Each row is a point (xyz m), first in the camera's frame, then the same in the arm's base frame.
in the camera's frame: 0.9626 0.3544 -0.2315
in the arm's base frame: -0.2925 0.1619 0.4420
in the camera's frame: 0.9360 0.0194 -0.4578
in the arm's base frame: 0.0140 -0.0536 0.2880
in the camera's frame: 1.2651 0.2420 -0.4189
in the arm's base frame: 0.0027 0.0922 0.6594
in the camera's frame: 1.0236 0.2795 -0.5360
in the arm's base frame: 0.0229 0.2029 0.4128
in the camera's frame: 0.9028 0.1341 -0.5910
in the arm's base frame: 0.0848 0.1068 0.2525
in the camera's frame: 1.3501 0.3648 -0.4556
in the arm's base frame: 0.0197 0.2076 0.7597
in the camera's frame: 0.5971 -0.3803 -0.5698
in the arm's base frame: 0.1470 -0.3318 -0.1503
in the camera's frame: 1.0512 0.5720 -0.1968
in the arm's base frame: -0.3700 0.3359 0.5839
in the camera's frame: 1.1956 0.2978 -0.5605
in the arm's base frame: 0.0899 0.2068 0.5741
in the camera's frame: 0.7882 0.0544 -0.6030
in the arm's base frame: 0.0881 0.0534 0.1230
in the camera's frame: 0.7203 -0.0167 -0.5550
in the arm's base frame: 0.0488 -0.0212 0.0534
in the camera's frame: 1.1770 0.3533 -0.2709
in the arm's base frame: -0.1931 0.1484 0.6356
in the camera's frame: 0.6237 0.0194 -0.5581
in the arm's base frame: 0.0107 0.0254 -0.0304
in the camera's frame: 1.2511 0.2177 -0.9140
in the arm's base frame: 0.4493 0.2625 0.5273
